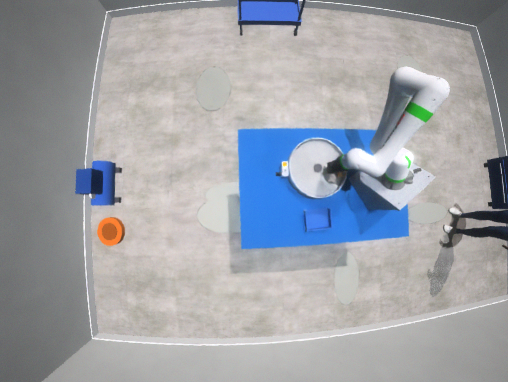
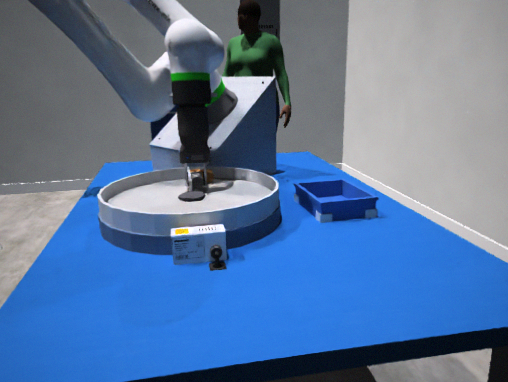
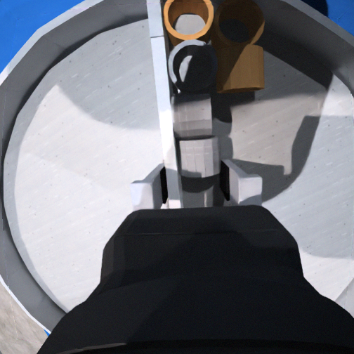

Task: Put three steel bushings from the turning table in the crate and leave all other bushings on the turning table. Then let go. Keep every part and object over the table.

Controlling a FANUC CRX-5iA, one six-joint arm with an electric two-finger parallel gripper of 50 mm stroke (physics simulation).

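Places are measured from the arm's base along level axes (x back, y left, z down), in metres.
Where they show: gripper, fingertip midpoint: (image 1: 328, 169) (image 2: 196, 185); arm's base, link origin: (image 1: 393, 181) (image 2: 218, 108).
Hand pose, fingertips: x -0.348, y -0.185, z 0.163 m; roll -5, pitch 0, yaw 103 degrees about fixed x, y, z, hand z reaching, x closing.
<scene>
Things, the pixels of their centre, and the offset from my fingertips. "spot": a spot on its surface instead.
- turning table, body centre: (image 2: 191, 198) (image 1: 317, 167) dz +0.010, dx -0.073, dy -0.032 m
- blue crate, body centre: (image 2: 333, 198) (image 1: 317, 219) dz +0.037, dx -0.157, dy +0.317 m
- dark hub, body centre: (image 2: 191, 196) (image 1: 317, 167) dz +0.005, dx -0.073, dy -0.032 m
- white box, surface spot: (image 2: 200, 240) (image 1: 281, 169) spot: dz +0.017, dx -0.322, dy -0.082 m
Steel bushings are on the turning table (image 1: 305, 156) (image 2: 150, 200) (image 3: 75, 175), along a white divider bar (image 3: 159, 90). One steel bushing (image 3: 173, 67) stands upright; a second (image 3: 193, 116) and a third (image 3: 200, 155) lie in line with it. My gripper (image 1: 331, 170) (image 2: 196, 182) (image 3: 194, 174) is low at the near end of this line, one finger across the divider bar, the other beside the nearest bushing. It is shut on that bushing and the bar together; the contact is partly hidden. The blue crate (image 1: 318, 220) (image 2: 345, 206) stands apart from the turning table and shows no bushing.
Two orange bushings (image 3: 168, 21) (image 3: 258, 22) stand at the far end of the bar, and another orange bushing (image 3: 241, 70) lies beside the upright steel one. A dark hub (image 1: 318, 168) (image 2: 191, 196) is at the turning table's centre. A white box (image 1: 284, 169) (image 2: 200, 240) stands by its rim.
</scene>
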